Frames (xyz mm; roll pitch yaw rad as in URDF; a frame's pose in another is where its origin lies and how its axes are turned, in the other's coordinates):
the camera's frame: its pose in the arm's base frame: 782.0 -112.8 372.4 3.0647 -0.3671 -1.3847
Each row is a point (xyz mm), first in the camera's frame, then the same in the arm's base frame.
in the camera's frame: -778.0 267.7 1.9
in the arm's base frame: 384.0 558.0 110.6
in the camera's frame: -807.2 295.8 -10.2
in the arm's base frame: 351.4 584.8 113.4
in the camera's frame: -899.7 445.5 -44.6
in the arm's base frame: 188.3 658.7 122.9
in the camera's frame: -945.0 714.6 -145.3
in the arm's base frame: -83.7 694.7 219.7
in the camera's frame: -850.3 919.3 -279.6
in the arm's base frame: -267.7 624.8 393.3
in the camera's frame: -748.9 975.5 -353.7
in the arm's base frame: -304.9 550.0 502.7
